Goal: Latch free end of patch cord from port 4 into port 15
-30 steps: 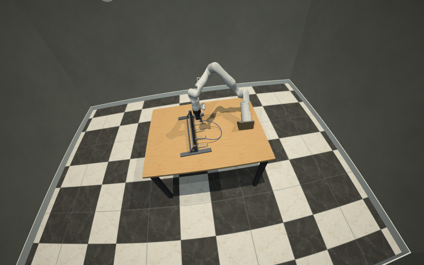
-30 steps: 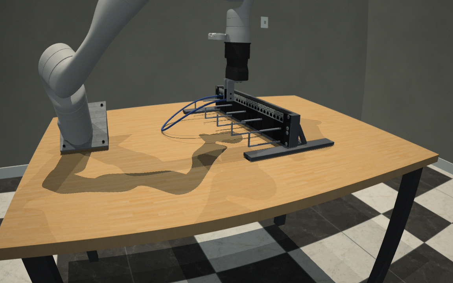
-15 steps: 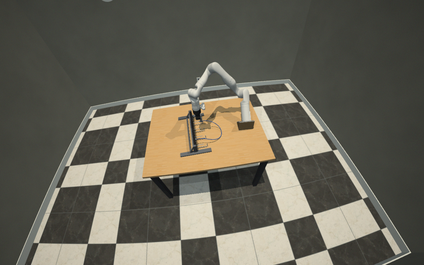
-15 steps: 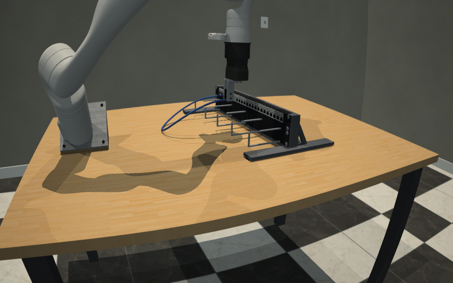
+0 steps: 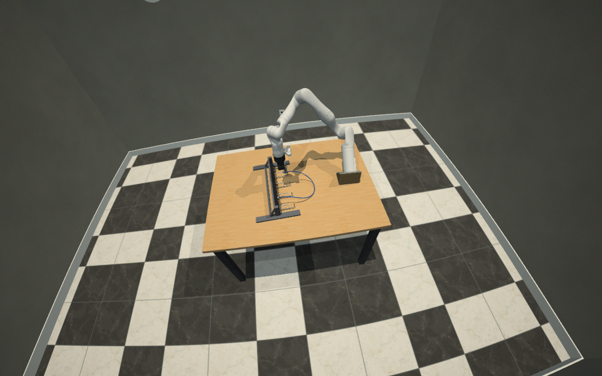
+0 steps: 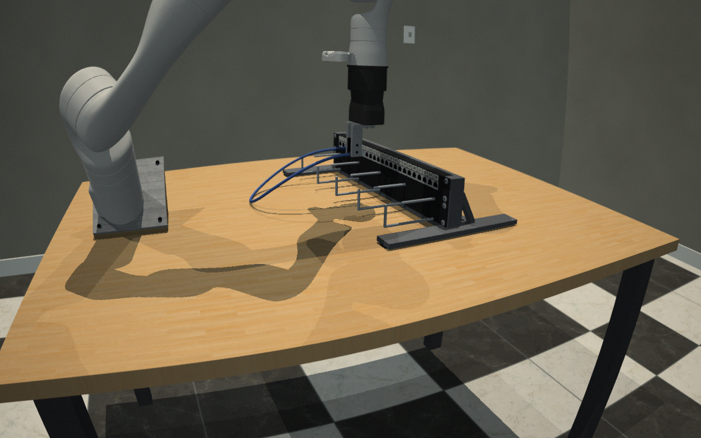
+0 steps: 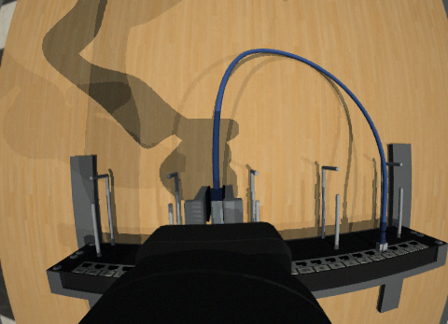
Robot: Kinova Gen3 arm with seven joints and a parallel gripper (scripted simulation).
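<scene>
My hand is 1 cm short of the plug and 1 cm above it.
</scene>
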